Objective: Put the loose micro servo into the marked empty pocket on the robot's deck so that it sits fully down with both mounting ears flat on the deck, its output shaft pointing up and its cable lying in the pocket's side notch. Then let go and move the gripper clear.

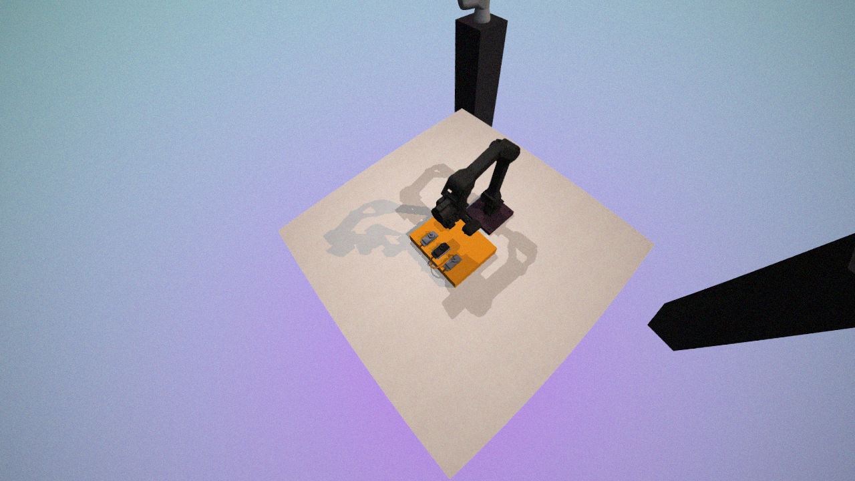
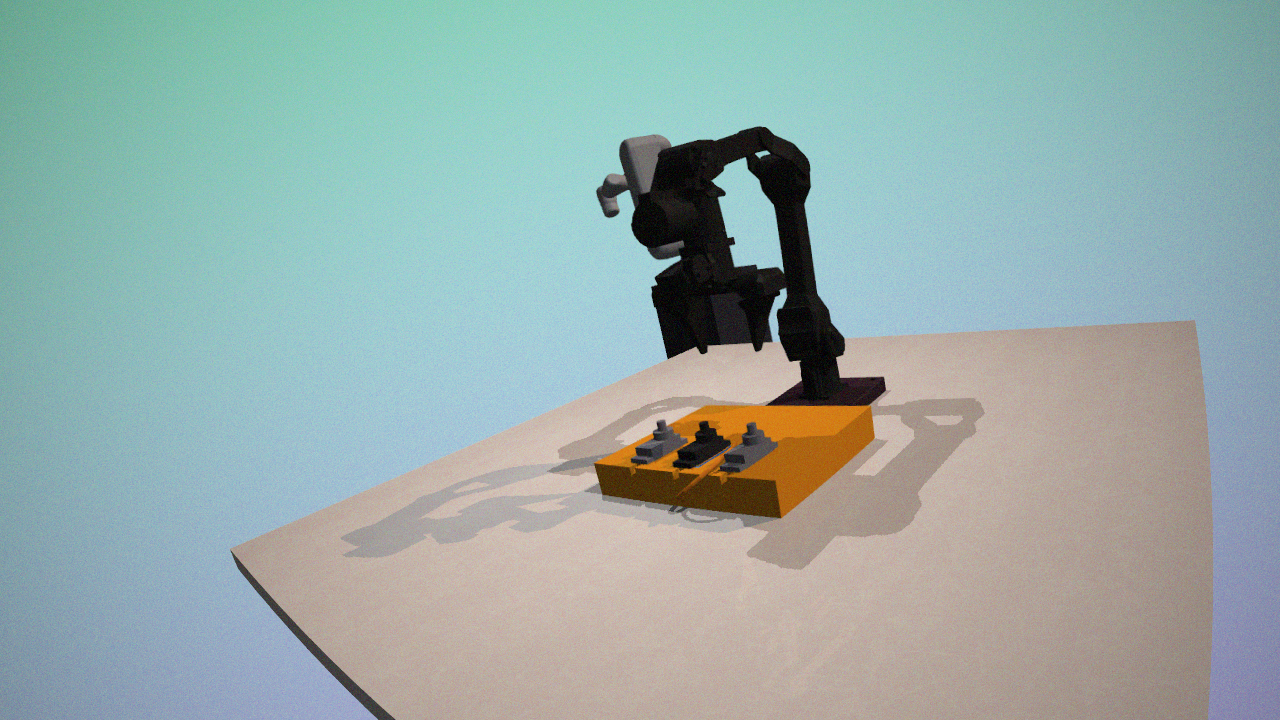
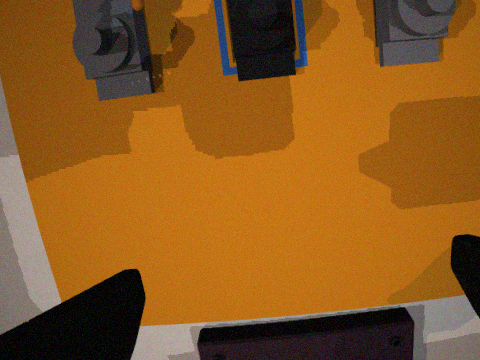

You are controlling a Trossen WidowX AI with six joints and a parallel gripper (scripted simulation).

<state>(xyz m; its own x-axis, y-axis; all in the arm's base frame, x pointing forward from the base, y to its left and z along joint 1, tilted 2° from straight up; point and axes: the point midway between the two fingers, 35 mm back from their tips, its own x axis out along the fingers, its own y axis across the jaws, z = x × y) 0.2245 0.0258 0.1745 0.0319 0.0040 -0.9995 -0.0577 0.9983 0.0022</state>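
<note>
Now: the orange deck 20 mm behind my gripper tip and 130 mm below it.
</note>
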